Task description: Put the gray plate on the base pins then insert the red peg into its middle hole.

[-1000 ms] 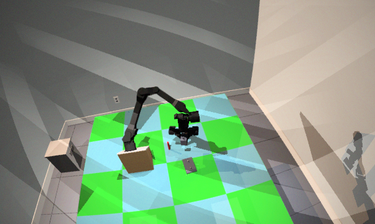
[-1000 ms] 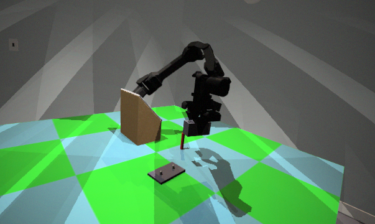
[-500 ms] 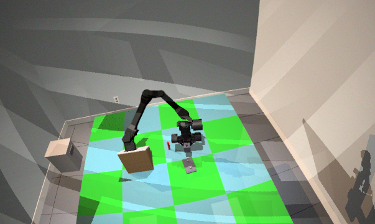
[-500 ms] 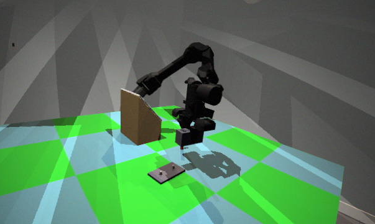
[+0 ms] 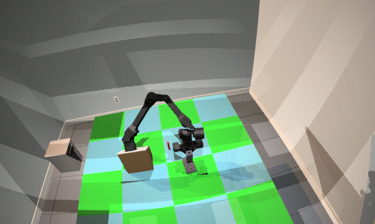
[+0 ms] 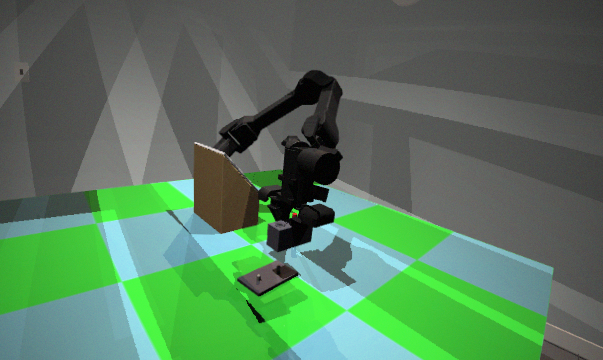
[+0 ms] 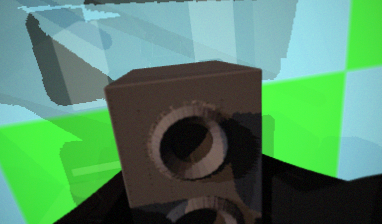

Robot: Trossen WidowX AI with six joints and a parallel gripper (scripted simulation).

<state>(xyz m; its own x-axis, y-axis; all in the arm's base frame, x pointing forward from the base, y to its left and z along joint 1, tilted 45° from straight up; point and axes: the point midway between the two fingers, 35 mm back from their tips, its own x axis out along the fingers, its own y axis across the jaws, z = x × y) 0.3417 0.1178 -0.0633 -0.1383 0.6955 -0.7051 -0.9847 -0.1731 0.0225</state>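
The dark base is 80 mm below my gripper tip and 50 mm to the right of it. From my gripper tip the other things lie so: red peg: 140 mm behind, 110 mm to the left, 50 mm below; gray plate: 30 mm above.
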